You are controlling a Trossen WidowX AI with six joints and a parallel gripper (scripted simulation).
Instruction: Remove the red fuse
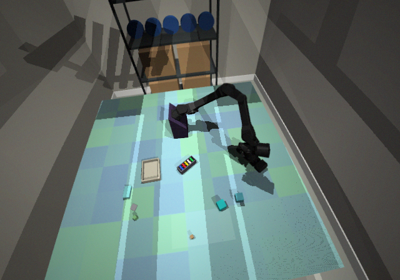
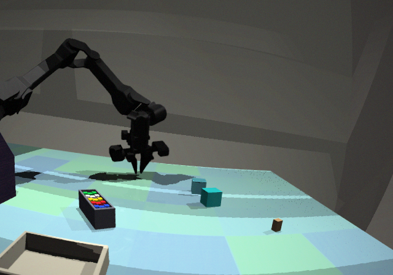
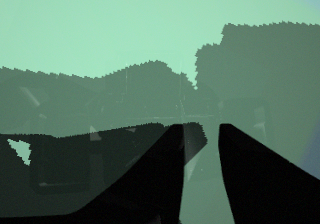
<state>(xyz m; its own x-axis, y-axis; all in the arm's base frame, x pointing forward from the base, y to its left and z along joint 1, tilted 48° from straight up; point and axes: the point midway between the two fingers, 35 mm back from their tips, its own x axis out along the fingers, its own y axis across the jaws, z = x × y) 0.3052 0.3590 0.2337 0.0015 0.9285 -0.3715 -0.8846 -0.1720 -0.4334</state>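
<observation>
The red fuse lies 2 cm behind my gripper tip, 40 cm to the right of it and 2 cm above it. The rest, counted from my gripper tip: brown piece (34 cm ahead, 39 cm to the right, 1 cm above); then beige tray (2 cm behind, 60 cm to the right); then green piece (23 cm ahead, 66 cm to the right, 1 cm above).
</observation>
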